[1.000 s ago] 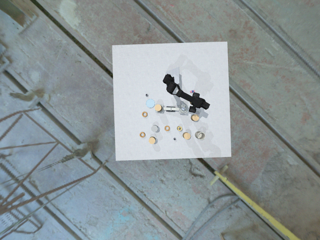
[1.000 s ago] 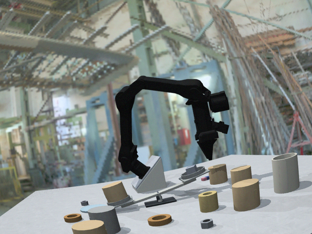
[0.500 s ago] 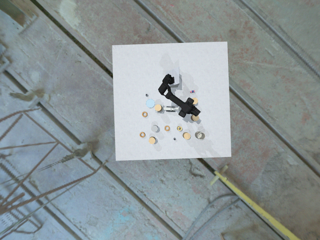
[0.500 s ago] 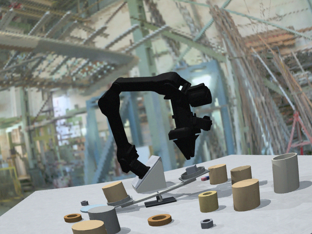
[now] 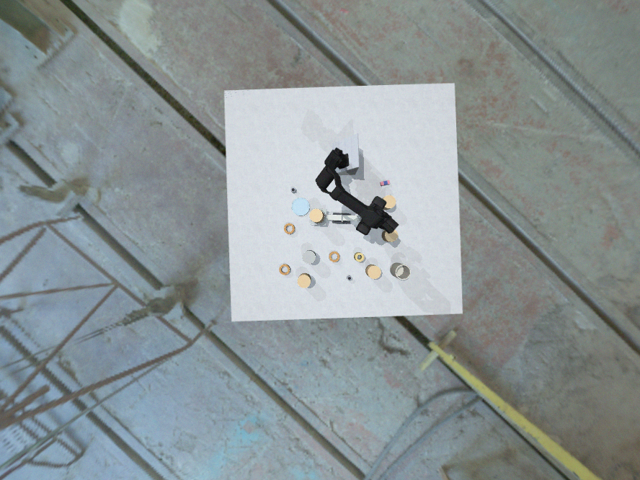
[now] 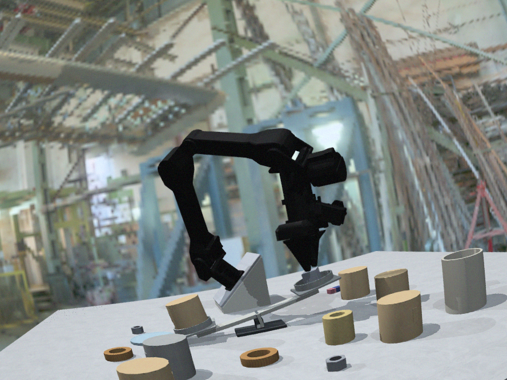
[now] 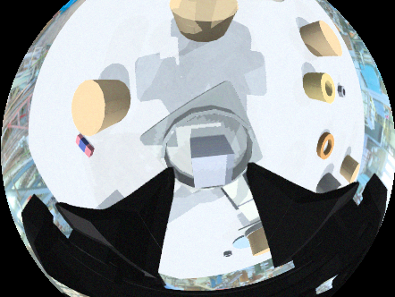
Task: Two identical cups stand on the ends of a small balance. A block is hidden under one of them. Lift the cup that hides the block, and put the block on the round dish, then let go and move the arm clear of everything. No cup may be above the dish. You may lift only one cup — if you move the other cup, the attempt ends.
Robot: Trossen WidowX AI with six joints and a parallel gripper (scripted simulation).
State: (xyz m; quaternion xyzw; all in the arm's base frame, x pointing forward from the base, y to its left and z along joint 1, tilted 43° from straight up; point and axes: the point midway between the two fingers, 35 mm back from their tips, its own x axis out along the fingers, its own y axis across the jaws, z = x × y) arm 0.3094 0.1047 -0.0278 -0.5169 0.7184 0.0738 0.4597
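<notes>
Now: gripper tip 20 mm above the grey block. Also, from my gripper tip: tan cup (30 mm behind, 280 mm to the right, 40 mm below); then balance beam (10 mm behind, 120 mm to the right, 70 mm below); then blue piece (190 mm behind, 130 mm to the left, 100 mm below).
</notes>
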